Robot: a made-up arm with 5 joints.
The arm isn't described. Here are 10 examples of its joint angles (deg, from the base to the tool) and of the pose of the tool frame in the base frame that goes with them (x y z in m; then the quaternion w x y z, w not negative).
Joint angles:
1: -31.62 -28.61 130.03 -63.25 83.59
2: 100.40 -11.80 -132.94 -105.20 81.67
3: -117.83 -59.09 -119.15 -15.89 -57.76
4: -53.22 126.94 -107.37 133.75 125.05
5: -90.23 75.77 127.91 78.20 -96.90
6: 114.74 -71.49 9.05 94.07 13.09
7: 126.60 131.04 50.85 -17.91 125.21
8: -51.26 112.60 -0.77 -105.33 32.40
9: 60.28 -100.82 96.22 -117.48 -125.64
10: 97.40 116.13 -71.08 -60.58 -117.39
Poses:
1: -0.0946 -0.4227 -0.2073 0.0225 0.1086 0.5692 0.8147
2: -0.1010 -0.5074 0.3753 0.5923 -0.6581 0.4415 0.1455
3: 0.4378 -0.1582 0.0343 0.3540 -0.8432 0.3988 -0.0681
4: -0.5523 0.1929 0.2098 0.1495 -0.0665 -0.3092 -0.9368
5: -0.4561 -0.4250 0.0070 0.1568 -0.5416 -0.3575 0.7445
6: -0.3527 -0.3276 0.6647 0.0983 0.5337 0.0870 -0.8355
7: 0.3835 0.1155 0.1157 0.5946 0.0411 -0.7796 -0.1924
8: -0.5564 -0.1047 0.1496 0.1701 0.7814 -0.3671 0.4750
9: -0.6229 0.0549 0.2957 0.9012 0.0159 0.2948 -0.3173
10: 0.3449 -0.0450 0.2819 0.8836 0.1018 -0.4521 0.0671
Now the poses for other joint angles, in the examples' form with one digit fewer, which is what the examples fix.
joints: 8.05 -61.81 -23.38 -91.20 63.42
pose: -0.352 -0.181 -0.241 0.901 -0.212 0.154 0.346
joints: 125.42 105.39 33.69 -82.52 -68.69
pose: 0.546 -0.184 0.218 0.230 -0.444 -0.217 0.838
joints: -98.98 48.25 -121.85 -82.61 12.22
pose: -0.186 -0.438 -0.066 0.447 0.164 0.682 0.554
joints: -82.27 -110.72 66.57 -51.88 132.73
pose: 0.292 0.106 -0.161 0.380 0.401 0.123 -0.825
